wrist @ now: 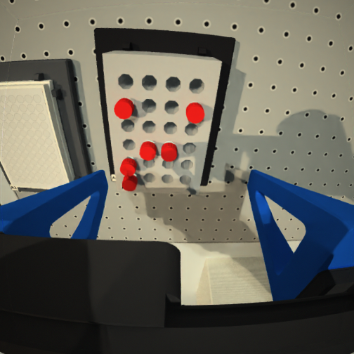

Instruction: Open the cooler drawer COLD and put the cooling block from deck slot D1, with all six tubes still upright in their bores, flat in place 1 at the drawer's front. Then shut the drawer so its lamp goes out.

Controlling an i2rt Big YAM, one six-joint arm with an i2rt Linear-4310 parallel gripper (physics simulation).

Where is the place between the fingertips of the gripper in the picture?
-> At 177, 177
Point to a black deck slot plate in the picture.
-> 106, 39
